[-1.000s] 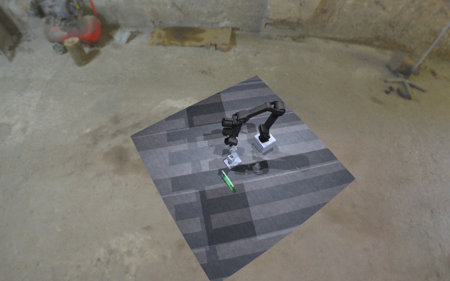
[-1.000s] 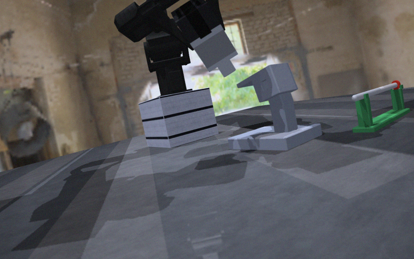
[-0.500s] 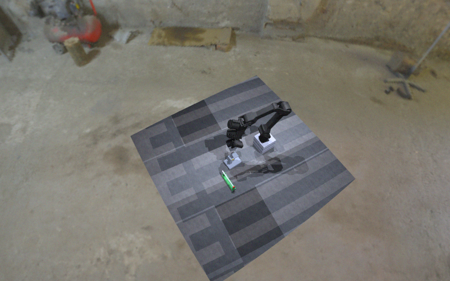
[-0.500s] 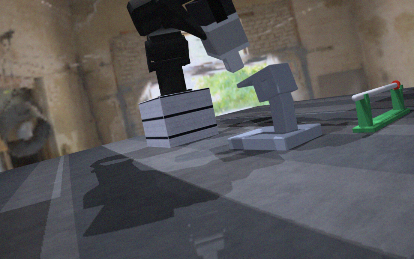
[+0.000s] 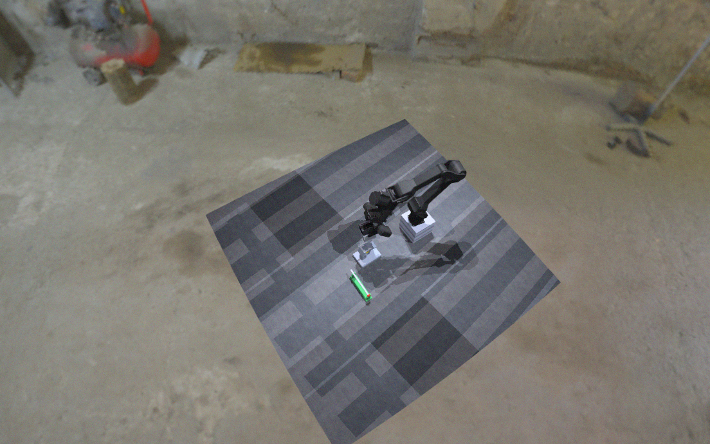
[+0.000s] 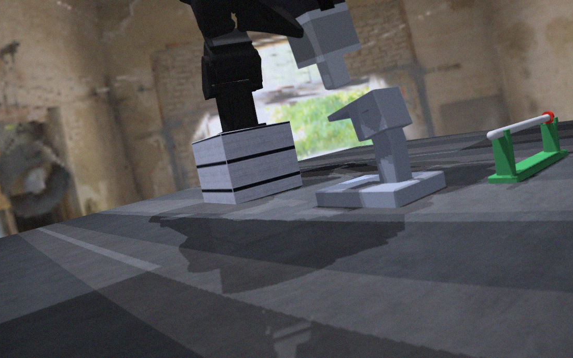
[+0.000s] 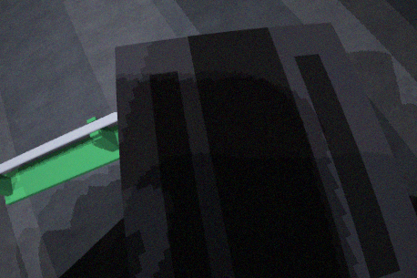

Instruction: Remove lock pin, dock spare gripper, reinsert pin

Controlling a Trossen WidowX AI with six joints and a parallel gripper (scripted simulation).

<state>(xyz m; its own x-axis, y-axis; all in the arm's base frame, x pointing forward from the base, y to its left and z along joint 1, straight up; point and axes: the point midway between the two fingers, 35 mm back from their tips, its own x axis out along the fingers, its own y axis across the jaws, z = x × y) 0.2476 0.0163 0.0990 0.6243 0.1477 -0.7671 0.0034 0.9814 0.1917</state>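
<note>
Now: gripper tip 17 cm to the right of the cradle, 15 cm above it and 9 cm short of it. From my gripper tip the other things lie so: grey mount: 12 cm below, 3 cm to the left, 1 cm ahead; then spare gripper: 1 cm behind.
</note>
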